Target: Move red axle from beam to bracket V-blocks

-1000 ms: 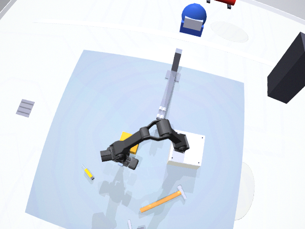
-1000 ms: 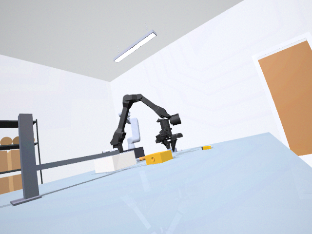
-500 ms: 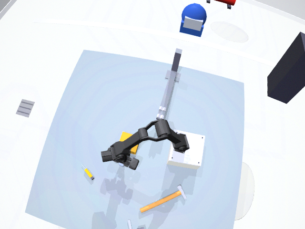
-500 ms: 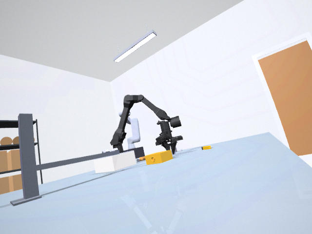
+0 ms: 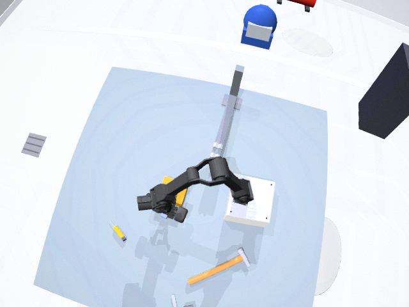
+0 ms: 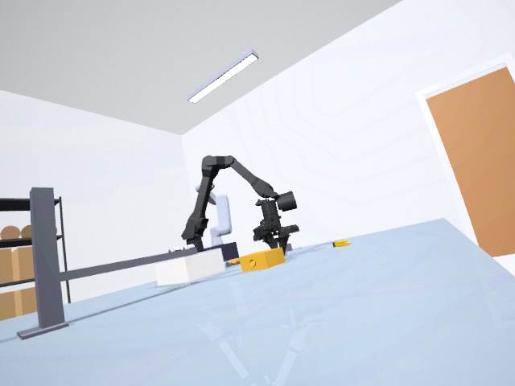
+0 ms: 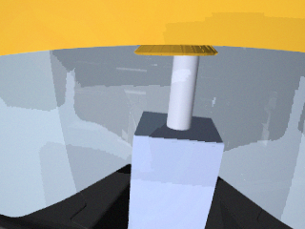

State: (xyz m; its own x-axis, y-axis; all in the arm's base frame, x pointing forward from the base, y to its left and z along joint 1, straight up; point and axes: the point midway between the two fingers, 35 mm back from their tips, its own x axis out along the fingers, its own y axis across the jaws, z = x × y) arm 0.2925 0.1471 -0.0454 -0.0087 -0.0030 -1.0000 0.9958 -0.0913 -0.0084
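Right now my gripper tip is 10 cm to the left of the yellow beam and 1 cm below it. Also, from my gripper tip: yellow tool: 18 cm ahead, 16 cm to the left, 1 cm below; then grey block: 2 cm to the right, 1 cm above.
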